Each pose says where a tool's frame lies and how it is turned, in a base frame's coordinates. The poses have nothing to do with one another.
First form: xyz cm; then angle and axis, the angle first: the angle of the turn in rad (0 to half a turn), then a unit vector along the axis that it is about.
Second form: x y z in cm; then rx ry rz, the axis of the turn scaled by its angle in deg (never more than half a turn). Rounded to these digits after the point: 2 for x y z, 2 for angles.
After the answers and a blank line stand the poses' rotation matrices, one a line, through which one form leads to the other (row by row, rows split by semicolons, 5 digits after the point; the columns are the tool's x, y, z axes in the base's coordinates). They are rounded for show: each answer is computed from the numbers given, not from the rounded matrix.
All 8 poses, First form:
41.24, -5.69, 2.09, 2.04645, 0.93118, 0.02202, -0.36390
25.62, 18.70, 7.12, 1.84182, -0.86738, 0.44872, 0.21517
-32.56, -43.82, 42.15, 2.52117, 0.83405, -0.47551, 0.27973
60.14, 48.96, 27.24, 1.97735, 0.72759, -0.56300, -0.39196
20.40, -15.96, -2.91, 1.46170, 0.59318, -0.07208, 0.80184
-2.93, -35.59, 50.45, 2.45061, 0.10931, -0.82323, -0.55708
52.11, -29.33, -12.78, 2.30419, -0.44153, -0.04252, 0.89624
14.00, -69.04, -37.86, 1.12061, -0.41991, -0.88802, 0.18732
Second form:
41.24, -5.69, 2.09, 109.18, 2.58, -42.67
25.62, 18.70, 7.12, -91.53, 47.35, 22.71
-32.56, -43.82, 42.15, 120.48, -68.69, 40.41
60.14, 48.96, 27.24, 82.43, -63.78, -44.41
20.40, -15.96, -2.91, 49.68, -6.04, 67.15
-2.93, -35.59, 50.45, 15.35, -115.59, -78.22
52.11, -29.33, -12.78, -58.29, -5.61, 118.32
14.00, -69.04, -37.86, -26.96, -57.02, 12.03

0.80623 0.35340 -0.47445; -0.29361 -0.45721 -0.83949; -0.51360 0.81613 -0.26486
0.68605 -0.70073 0.19574; -0.28610 -0.01246 0.95812; -0.66894 -0.71332 -0.20902
0.44800 -0.88192 0.14669; -0.55666 -0.40355 -0.72614; 0.69959 0.24366 -0.67172
0.34329 -0.21161 -0.91508; -0.93164 0.04687 -0.36035; 0.11915 0.97623 -0.18106
0.42243 -0.83517 0.35219; 0.75897 0.11351 -0.64116; 0.49550 0.53815 0.68182
-0.74946 0.19569 -0.63246; -0.51436 0.42935 0.74236; 0.41682 0.88168 -0.22113
-0.34395 -0.63448 -0.69219; 0.69716 -0.66638 0.26440; -0.62902 -0.39163 0.67154
0.53473 0.04198 -0.84398; 0.37929 0.88058 0.28411; 0.75511 -0.47204 0.45495

